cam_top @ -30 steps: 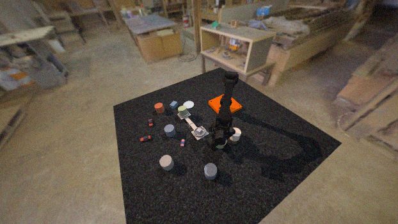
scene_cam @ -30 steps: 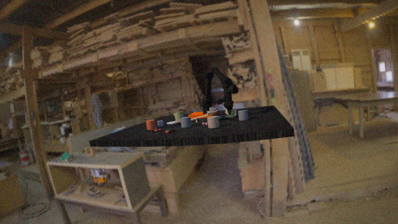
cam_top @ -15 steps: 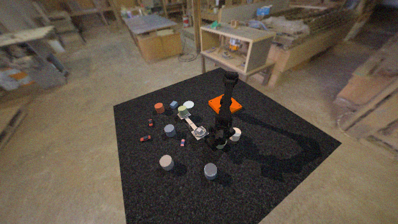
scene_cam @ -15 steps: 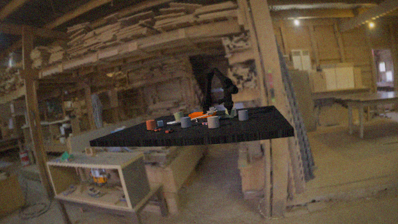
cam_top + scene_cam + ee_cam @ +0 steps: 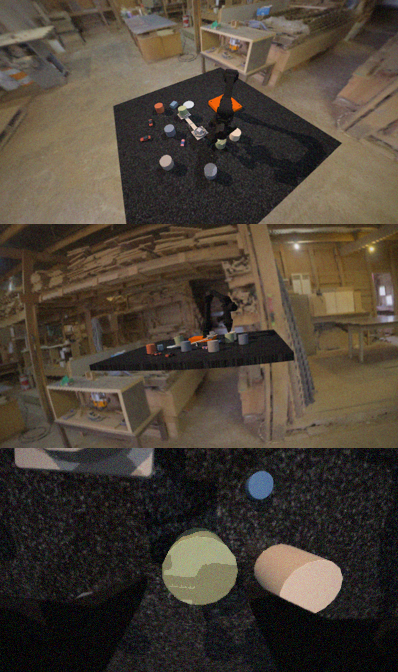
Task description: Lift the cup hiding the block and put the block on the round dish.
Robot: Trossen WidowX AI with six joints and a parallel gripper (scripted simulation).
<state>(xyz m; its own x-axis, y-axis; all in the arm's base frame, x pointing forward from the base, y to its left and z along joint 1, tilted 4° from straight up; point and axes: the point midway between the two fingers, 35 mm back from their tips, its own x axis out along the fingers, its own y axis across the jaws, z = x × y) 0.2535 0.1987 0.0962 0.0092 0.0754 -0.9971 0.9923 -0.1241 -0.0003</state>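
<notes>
Now: the grey block 70 mm ahead of my gripper tip, 130 mm to the right of it and 10 mm above it. From my gripper tip the other things lie so: red-blue block 190 mm ahead, 180 mm to the right, 70 mm below; then balance 50 mm ahead, 250 mm to the right, 40 mm below; then beige cup 140 mm behind, 20 mm to the left, 40 mm below.
</notes>
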